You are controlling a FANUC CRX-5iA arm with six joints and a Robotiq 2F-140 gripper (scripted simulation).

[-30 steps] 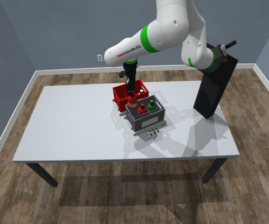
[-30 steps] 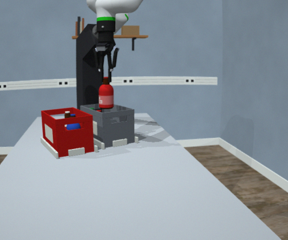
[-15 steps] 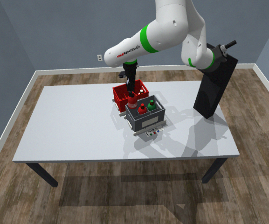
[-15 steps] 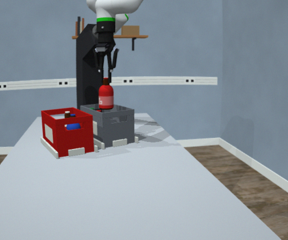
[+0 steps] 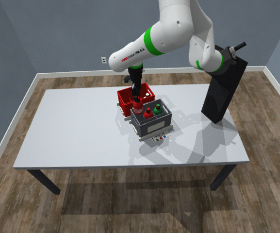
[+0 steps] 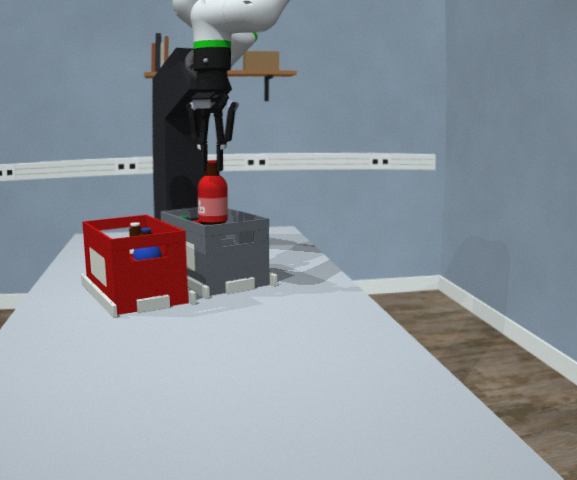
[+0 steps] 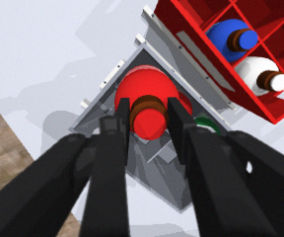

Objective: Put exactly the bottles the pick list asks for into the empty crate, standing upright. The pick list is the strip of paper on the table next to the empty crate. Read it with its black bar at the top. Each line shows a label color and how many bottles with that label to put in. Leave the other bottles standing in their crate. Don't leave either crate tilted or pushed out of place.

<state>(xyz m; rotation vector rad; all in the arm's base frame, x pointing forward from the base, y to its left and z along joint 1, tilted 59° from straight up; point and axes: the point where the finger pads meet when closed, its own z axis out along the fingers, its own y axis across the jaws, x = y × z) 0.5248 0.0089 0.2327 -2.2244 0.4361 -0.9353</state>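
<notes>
Now: the red bottle 70 mm behind my hand, 60 mm to the right of it and 250 mm below it. Round my hand: grey crate (100 mm behind, 30 mm to the right, 250 mm below); blue-label bottle (60 mm ahead, 160 mm to the right, 250 mm below); green-label bottle (130 mm behind, 120 mm to the right, 250 mm below).
</notes>
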